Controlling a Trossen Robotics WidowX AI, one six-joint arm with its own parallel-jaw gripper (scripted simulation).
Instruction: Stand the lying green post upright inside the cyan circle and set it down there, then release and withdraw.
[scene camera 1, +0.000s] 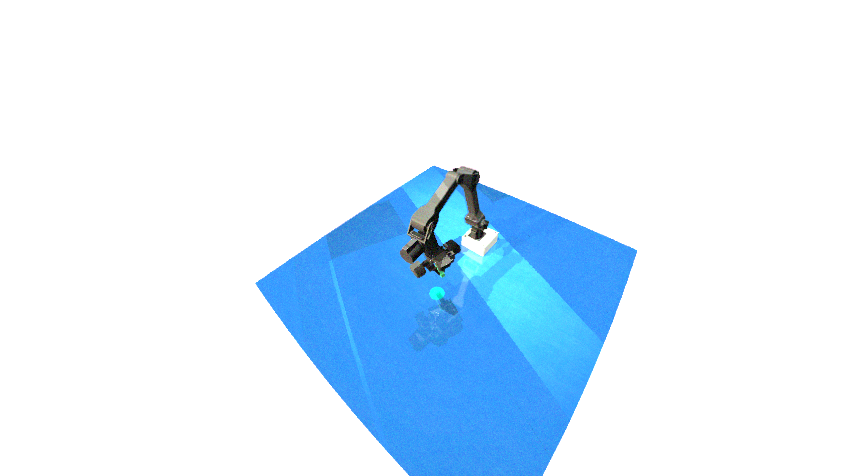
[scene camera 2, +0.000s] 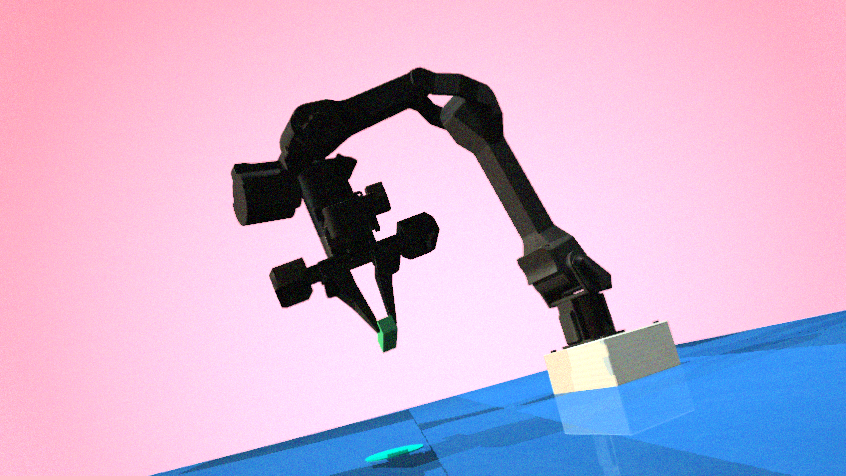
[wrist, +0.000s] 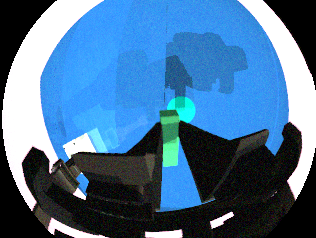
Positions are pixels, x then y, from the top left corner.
Scene:
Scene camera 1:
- gripper: 441, 273
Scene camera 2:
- gripper: 387, 328
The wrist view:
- gripper: 169, 125
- green post: 169, 118, held by the gripper

